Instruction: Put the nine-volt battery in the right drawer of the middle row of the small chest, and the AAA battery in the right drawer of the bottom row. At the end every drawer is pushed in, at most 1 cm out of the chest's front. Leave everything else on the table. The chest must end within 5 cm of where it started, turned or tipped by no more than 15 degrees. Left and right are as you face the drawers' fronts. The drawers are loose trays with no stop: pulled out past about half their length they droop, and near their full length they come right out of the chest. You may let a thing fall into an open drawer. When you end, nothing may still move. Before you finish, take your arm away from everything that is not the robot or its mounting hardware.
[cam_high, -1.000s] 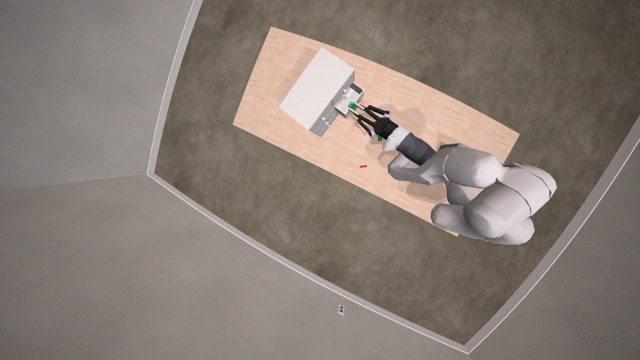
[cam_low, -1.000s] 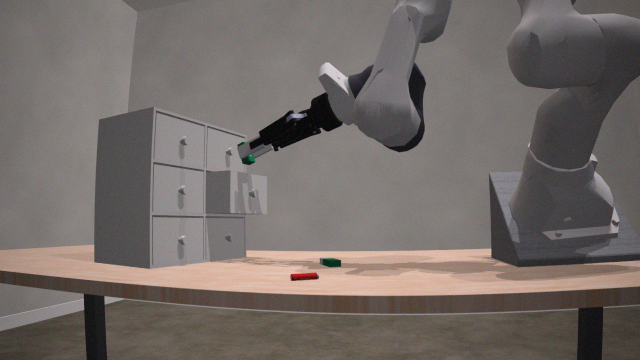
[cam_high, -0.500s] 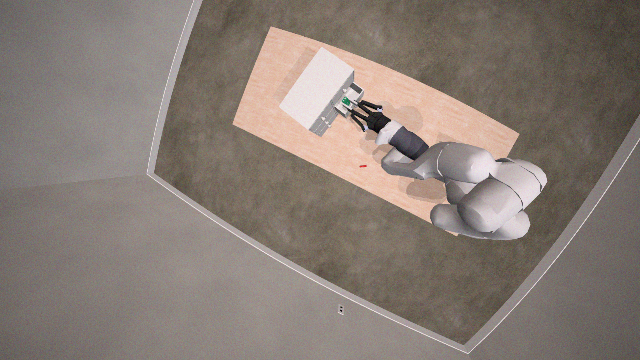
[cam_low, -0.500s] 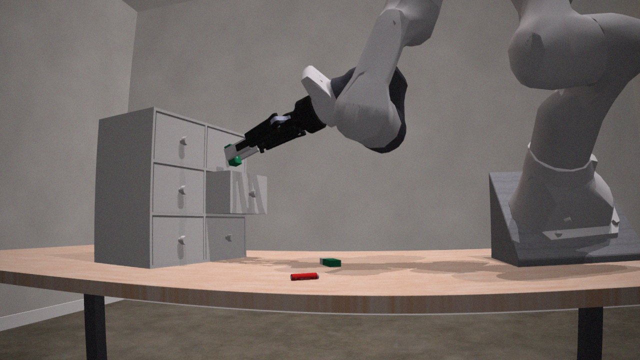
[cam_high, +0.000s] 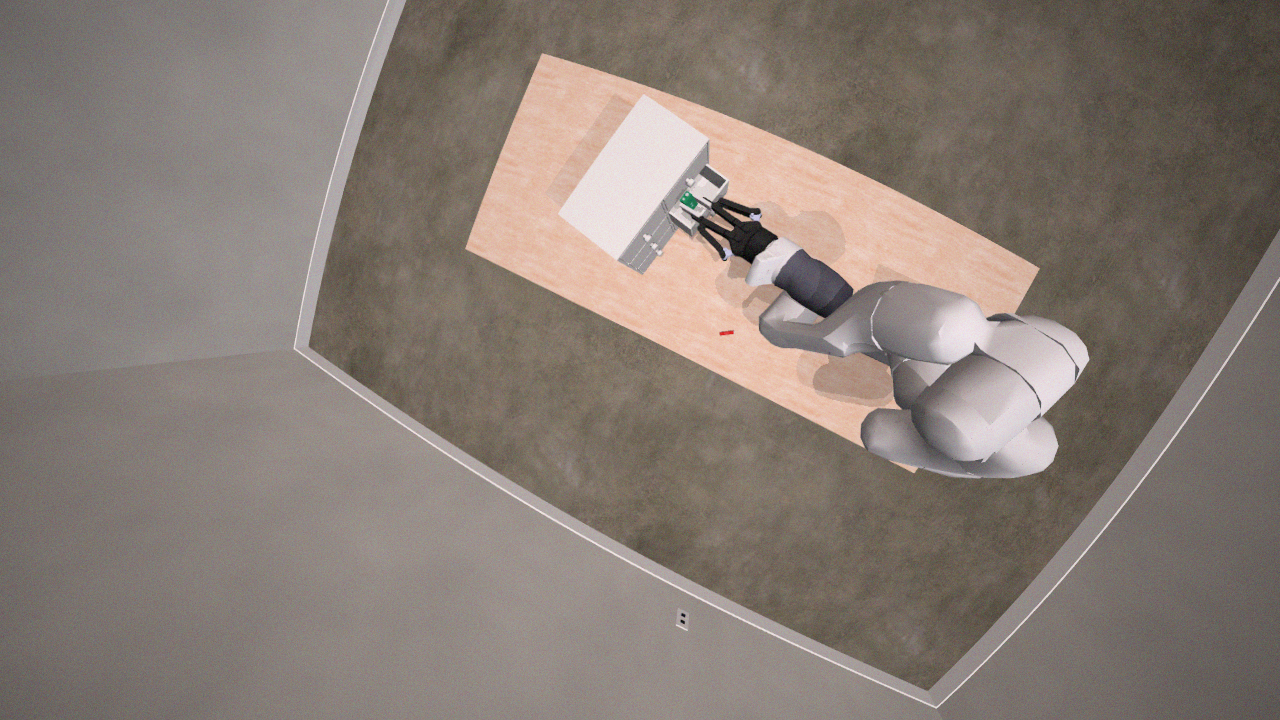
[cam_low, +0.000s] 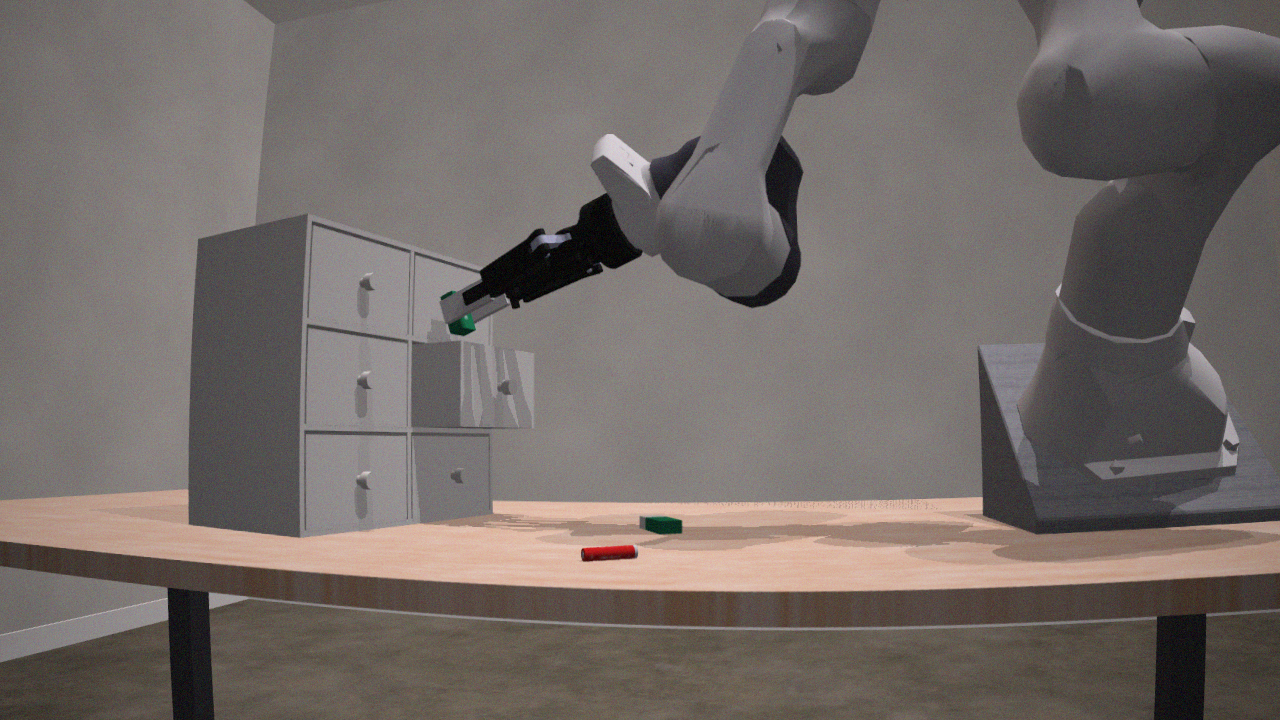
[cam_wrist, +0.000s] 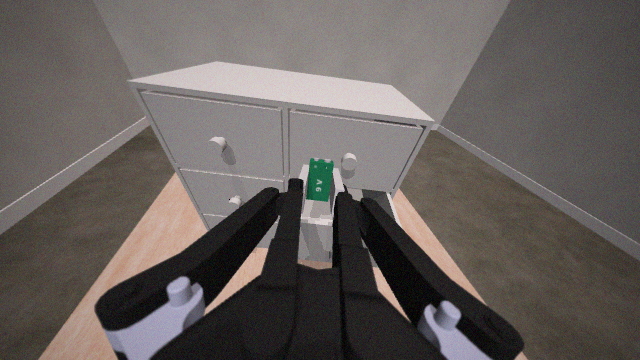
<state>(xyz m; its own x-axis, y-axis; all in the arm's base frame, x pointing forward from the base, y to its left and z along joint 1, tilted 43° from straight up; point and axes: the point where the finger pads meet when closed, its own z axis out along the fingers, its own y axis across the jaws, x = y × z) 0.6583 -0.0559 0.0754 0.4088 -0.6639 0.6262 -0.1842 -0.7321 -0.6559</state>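
My hand is 3 cm short of the green nine-volt battery and 1 cm to the left of it. Round my hand: red AAA battery 22 cm behind, 23 cm to the left, 24 cm below.
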